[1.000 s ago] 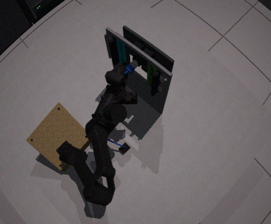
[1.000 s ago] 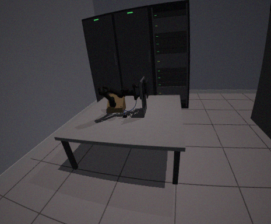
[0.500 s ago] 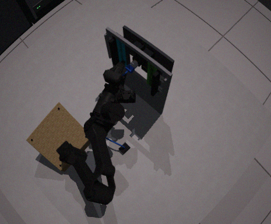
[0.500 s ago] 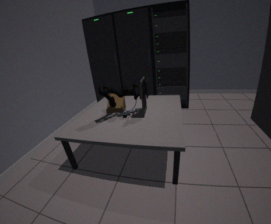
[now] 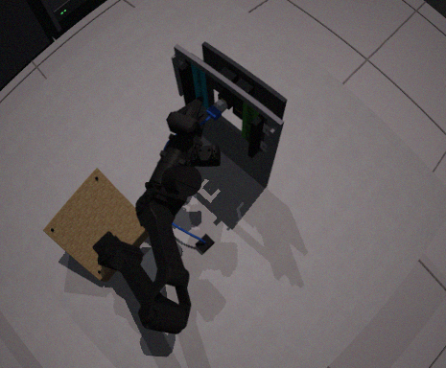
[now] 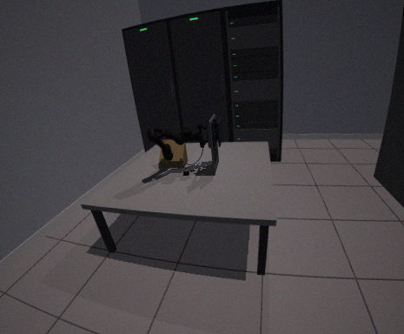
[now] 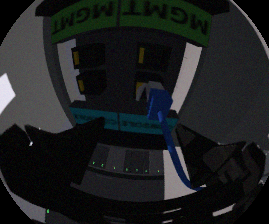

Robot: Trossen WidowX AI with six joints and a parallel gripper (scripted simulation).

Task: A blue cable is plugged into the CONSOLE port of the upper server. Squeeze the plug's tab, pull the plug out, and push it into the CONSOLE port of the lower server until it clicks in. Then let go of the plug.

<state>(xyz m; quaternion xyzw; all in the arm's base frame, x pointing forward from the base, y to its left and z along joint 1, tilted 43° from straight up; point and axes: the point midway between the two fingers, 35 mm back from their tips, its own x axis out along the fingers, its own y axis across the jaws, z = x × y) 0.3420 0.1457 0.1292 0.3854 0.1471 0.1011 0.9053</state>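
The plug is 4 cm ahead of my gripper tip and 2 cm to the right of it.
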